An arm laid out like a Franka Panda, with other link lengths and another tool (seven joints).
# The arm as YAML. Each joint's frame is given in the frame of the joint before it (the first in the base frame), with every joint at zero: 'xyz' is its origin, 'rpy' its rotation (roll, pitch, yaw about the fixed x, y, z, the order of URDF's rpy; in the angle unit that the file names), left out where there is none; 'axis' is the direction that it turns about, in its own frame. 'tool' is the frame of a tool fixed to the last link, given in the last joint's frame.
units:
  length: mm
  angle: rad
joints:
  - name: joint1
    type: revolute
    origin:
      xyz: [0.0, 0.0, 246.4]
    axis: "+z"
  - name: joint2
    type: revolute
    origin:
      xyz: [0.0, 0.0, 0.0]
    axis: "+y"
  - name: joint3
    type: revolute
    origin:
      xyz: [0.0, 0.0, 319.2]
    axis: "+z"
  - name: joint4
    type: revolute
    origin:
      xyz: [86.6, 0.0, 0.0]
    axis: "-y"
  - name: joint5
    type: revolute
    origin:
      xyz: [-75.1, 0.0, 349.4]
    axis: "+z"
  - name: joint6
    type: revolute
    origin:
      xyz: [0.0, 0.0, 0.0]
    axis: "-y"
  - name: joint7
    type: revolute
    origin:
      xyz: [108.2, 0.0, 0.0]
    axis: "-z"
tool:
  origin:
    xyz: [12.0, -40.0, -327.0]
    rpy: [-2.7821, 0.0, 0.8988]
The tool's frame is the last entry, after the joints.
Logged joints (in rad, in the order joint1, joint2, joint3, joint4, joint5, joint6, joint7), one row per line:
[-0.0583, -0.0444, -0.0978, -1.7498, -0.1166, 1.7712, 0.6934]
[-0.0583, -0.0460, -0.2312, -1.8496, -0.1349, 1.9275, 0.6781]
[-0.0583, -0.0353, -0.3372, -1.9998, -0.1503, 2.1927, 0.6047]
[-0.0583, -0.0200, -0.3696, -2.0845, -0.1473, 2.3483, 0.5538]
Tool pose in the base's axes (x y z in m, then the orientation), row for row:
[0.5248, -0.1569, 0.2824, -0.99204, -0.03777, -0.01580, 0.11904]
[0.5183, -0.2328, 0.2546, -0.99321, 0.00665, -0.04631, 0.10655]
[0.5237, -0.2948, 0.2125, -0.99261, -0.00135, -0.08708, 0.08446]
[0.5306, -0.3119, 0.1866, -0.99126, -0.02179, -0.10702, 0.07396]
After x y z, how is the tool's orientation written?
As a quaternion, x y z w.
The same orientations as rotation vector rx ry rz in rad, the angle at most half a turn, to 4 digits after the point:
[-2.9005, -0.1104, -0.0462]
[-2.9248, 0.0196, -0.1364]
[-2.9611, -0.0040, -0.2598]
[-2.9755, -0.0654, -0.3212]

